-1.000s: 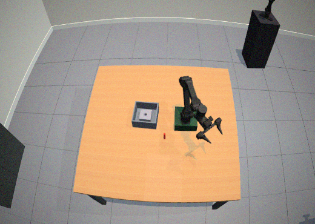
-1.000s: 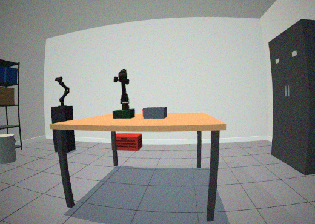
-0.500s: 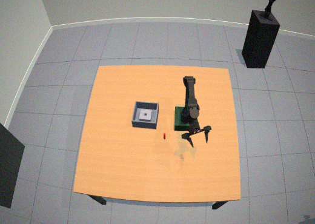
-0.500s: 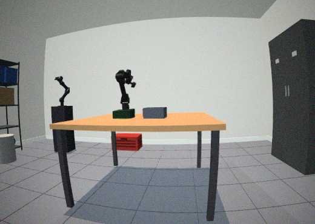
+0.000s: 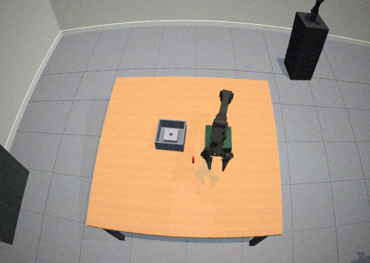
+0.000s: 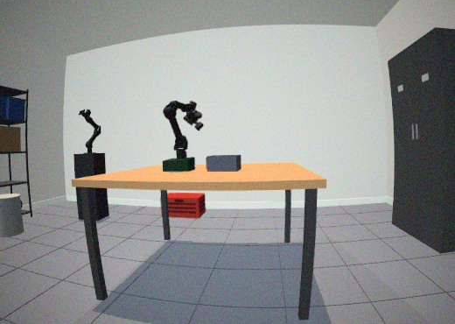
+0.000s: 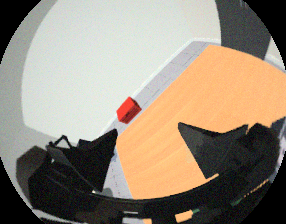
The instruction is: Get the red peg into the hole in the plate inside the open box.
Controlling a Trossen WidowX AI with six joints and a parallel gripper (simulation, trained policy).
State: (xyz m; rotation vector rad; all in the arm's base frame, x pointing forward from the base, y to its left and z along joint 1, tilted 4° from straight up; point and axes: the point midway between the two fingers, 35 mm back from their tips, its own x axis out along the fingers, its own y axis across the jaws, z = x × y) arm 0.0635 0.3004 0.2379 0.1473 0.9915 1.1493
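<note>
My gripper tip is now 280 mm above the red peg, 210 mm to the left of it and 110 mm short of it. Also, from my gripper tip: grey box 410 mm to the right, 290 mm below, 250 mm ahead; then pale plate 410 mm to the right, 270 mm below, 250 mm ahead.
</note>
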